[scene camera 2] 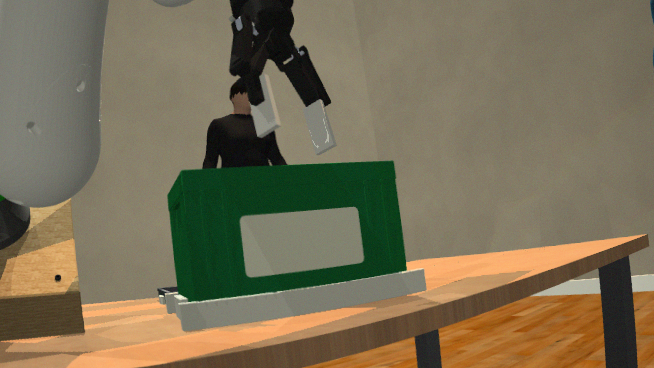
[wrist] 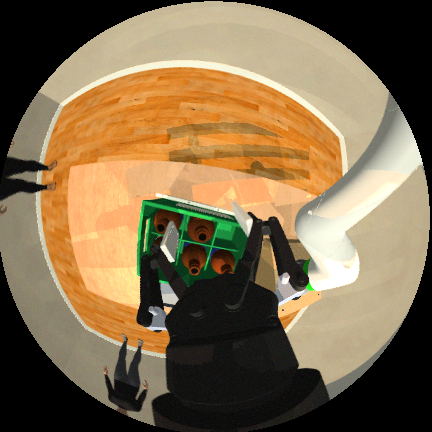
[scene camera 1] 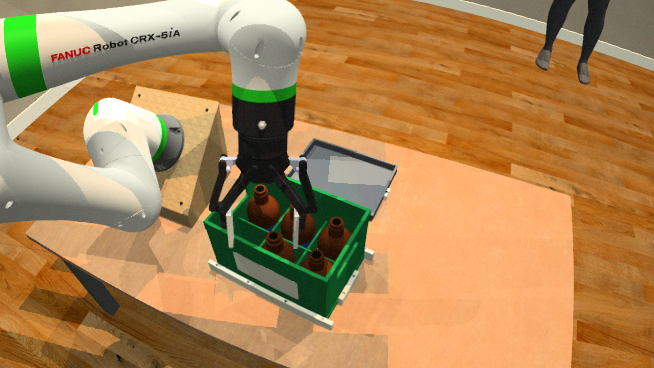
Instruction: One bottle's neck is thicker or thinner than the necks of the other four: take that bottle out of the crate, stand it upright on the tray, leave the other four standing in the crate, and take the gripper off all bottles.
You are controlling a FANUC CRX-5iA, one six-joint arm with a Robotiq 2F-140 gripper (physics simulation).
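Places are measured from the arm's base along level axes (x ahead, y left, z up), in centimetres.
Where they show: gripper, fingertip midpoint: (scene camera 2: 299, 141) (wrist: 203, 218) (scene camera 1: 263, 242); arm's base, origin of the base link: (scene camera 1: 160, 142).
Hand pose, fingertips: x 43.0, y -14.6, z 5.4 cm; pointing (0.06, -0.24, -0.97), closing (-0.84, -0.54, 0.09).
Note:
Things, the pixels of their top centre, and the offset from my fingertips. "spot": a spot on its surface instead. Level surfaces: height alone.
- green crate, middle of its top: (scene camera 2: 272, 178) (scene camera 1: 286, 216) (wrist: 196, 257) dx -1.1, dy +9.1, dz -2.9 cm
- left bottle, middle of its top: (scene camera 1: 260, 188) (wrist: 228, 275) dx -10.3, dy +13.4, dz -4.1 cm
- grey tray, surface spot: (scene camera 1: 360, 187) spot: dx +2.3, dy +37.8, dz -19.8 cm
- table, its level: dz -20.4 cm
The green crate (scene camera 1: 315, 296) (scene camera 2: 210, 240) (wrist: 141, 235) holds five upright brown bottles. In scene camera 1, the back row has a left bottle (scene camera 1: 263, 212), a middle bottle (scene camera 1: 290, 230) partly behind a finger, and a right bottle (scene camera 1: 334, 241). The front row has a middle bottle (scene camera 1: 276, 246) and a right bottle (scene camera 1: 317, 264); its left compartment is empty. I cannot tell which neck differs. My gripper (scene camera 1: 263, 237) (scene camera 2: 296, 140) (wrist: 203, 218) is open and empty, its fingertips above the crate's rim. The grey tray (scene camera 1: 360, 187) behind the crate holds no bottle.
White strips (scene camera 1: 270, 294) (scene camera 2: 300, 302) border the crate's base on the table (scene camera 1: 475, 250) (scene camera 2: 480, 257). The wooden block (scene camera 1: 200, 150) (scene camera 2: 40, 310) under the arm's base stands left of the crate. The crate's walls and dividers surround the bottles.

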